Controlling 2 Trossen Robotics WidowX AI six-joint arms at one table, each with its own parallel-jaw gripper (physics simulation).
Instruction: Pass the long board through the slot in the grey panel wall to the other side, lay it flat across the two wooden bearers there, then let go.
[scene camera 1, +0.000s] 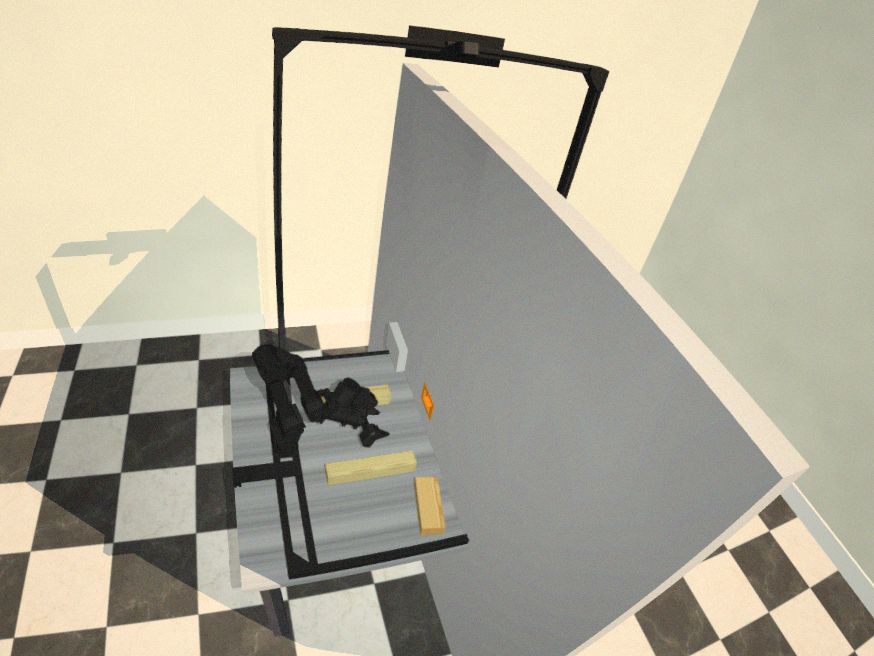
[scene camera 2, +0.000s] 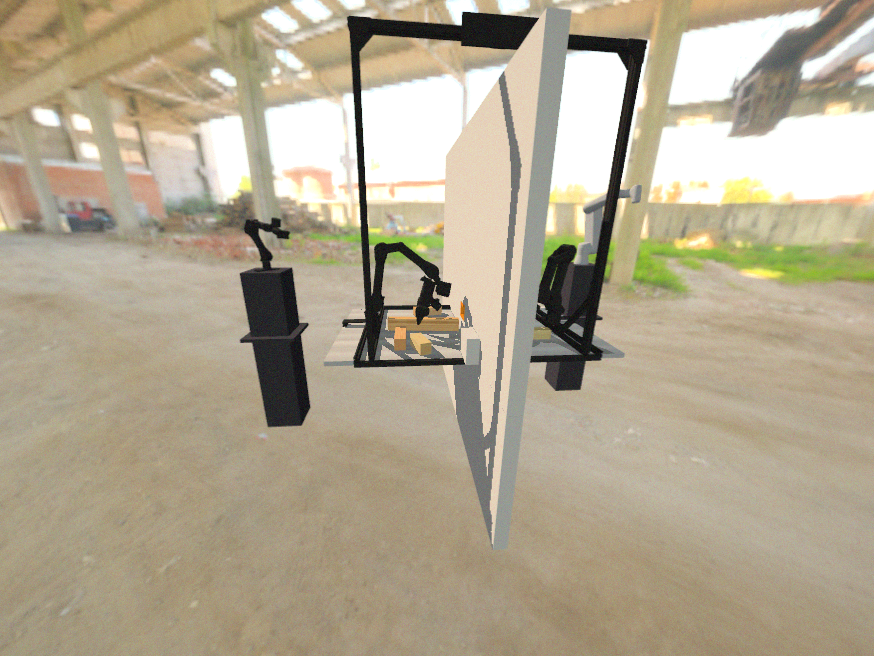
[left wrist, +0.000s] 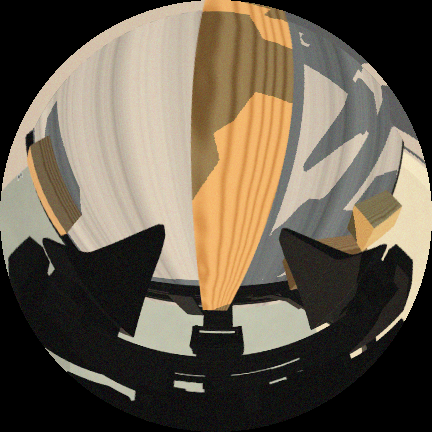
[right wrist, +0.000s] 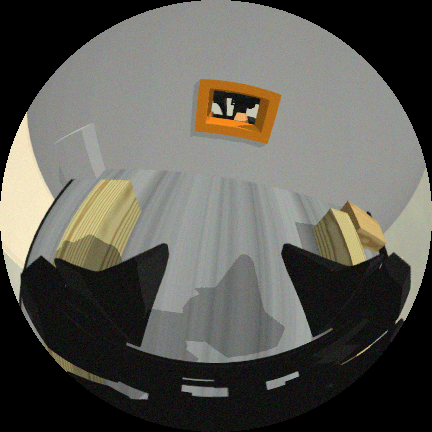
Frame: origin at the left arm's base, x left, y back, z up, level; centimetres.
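Seen in the pictures: left gripper, fingertip midpoint: (scene camera 2: 418, 321) (left wrist: 224, 232); right gripper, fingertip midpoint: (scene camera 1: 384, 423) (right wrist: 227, 250); right arm's base at its link origin: (scene camera 1: 285, 448) (scene camera 2: 552, 322).
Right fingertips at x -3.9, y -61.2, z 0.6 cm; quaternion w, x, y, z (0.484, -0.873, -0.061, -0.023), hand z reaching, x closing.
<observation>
Offsets run from my right fingertips to a thing's top centre. "pt": to the spot under its first point.
The long board @[dx +2.7, dy +36.5, dz +3.4 cm] (scene camera 2: 441, 324) (left wrist: 240, 175) lies low at the left side of the panel wall (scene camera 1: 550, 317) (scene camera 2: 480, 176) (right wrist: 150, 50) in scene camera 2. My left gripper (scene camera 2: 420, 320) (left wrist: 224, 232) is open above the board, its fingers apart on either side of it. The orange-framed slot @[pt dx -4.5, dy +12.8, dz +7.3 cm] (right wrist: 201, 107) (scene camera 2: 462, 309) shows the board's pale end at a distance behind it. My right gripper (scene camera 1: 381, 422) (right wrist: 227, 250) is open and empty on the other side. Two yellow bearers, one @[dx -11.8, dy -8.3, dz +1.9 cm] (scene camera 1: 381, 394) (right wrist: 107, 210) partly hidden, the other @[dx +14.6, dy -7.3, dz +1.9 cm] (scene camera 1: 370, 469) (right wrist: 337, 237) in full view in scene camera 1, flank it.
A loose tan block @[dx +29.3, dy +5.6, dz +1.3 cm] (scene camera 1: 427, 505) (right wrist: 365, 225) lies beyond one bearer. Small blocks @[dx -14.6, dy +47.5, dz +2.5 cm] (scene camera 2: 400, 338) @[dx -22.3, dy +39.3, dz +2.5 cm] (scene camera 2: 421, 343) lie on the left arm's side. A light upright piece (scene camera 1: 398, 347) (scene camera 2: 471, 346) stands against the wall. A black frame (scene camera 1: 277, 197) (scene camera 2: 360, 141) surrounds the table.
</observation>
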